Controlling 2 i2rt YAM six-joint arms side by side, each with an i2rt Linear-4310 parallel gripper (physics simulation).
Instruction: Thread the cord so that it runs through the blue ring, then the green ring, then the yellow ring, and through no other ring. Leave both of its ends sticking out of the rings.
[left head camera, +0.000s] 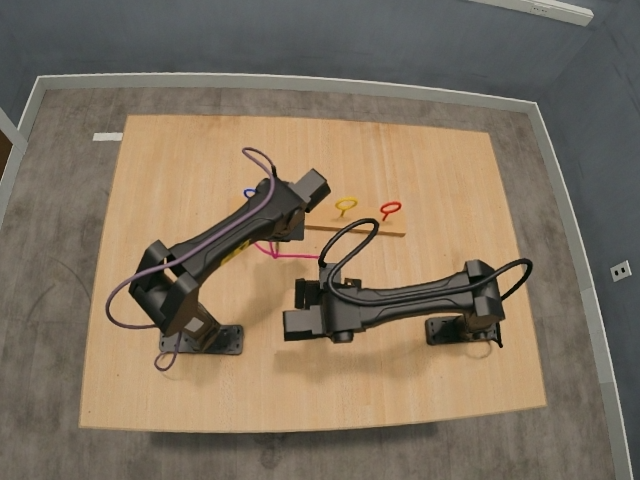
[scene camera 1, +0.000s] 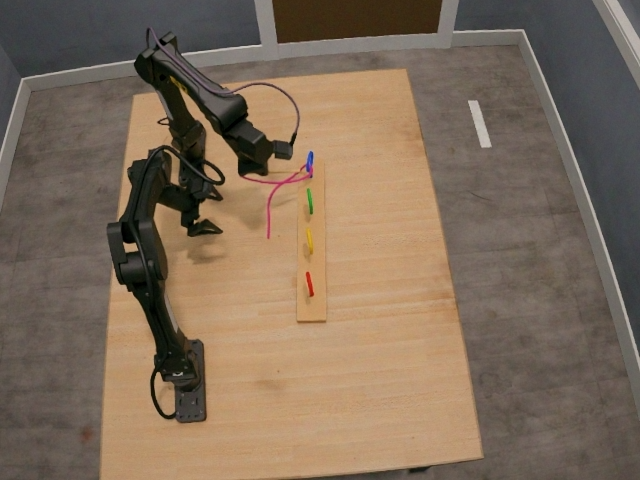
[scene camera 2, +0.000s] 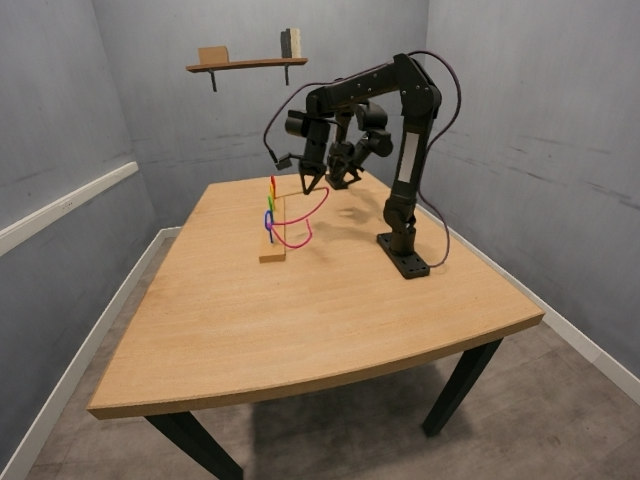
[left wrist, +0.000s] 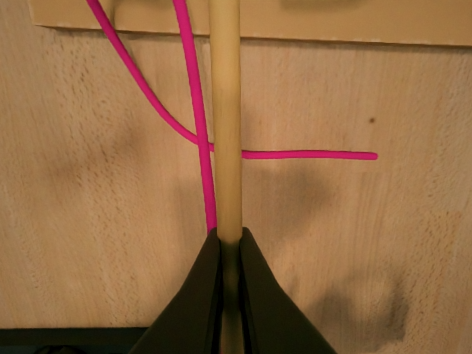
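Note:
The magenta cord (left head camera: 299, 256) (scene camera 1: 268, 222) (scene camera 2: 296, 246) (left wrist: 310, 154) loops at the blue ring (scene camera 1: 308, 164) (scene camera 2: 266, 219). Its two strands come back toward the arms and cross. One magenta end lies free. A straight tan length (scene camera 2: 294, 194) (left wrist: 225, 100), seemingly the cord's other part, is clamped in my shut left gripper (scene camera 2: 306, 192) (left wrist: 230, 239) and points toward the ring board. The green ring (scene camera 1: 310, 201), yellow ring (left head camera: 346, 198) (scene camera 1: 310, 241) and red ring (left head camera: 390, 203) (scene camera 1: 309, 284) follow along the row. My right gripper (scene camera 1: 221, 214) is open and empty, away from the cord.
The rings stand on a long wooden board (left head camera: 356, 229) (scene camera 1: 310, 312). My left arm (left head camera: 222, 227) hides the green ring in the head view. My right arm (left head camera: 413, 299) reaches in low beside it, with its black cable looping upward near the cord's free end.

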